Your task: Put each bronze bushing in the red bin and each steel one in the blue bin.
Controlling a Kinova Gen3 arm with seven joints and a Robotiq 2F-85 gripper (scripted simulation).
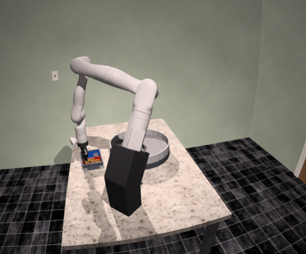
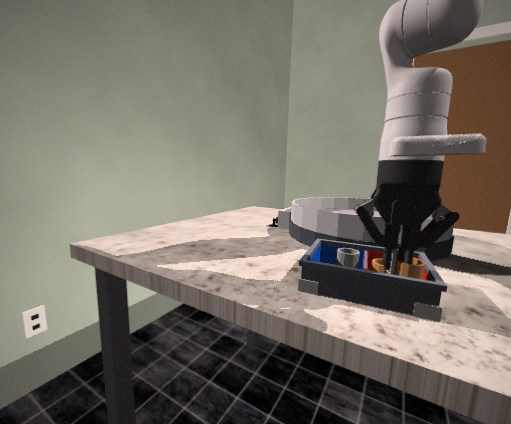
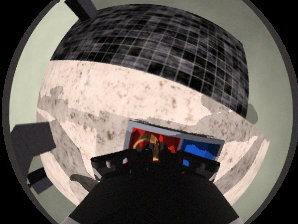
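Now: the bin tray 4 cm to the right of my hand, 4 cm below it and 4 cm ahead of it. From my hand the other things lie so: turntable: 40 cm to the right, 5 cm ahead, 1 cm below.
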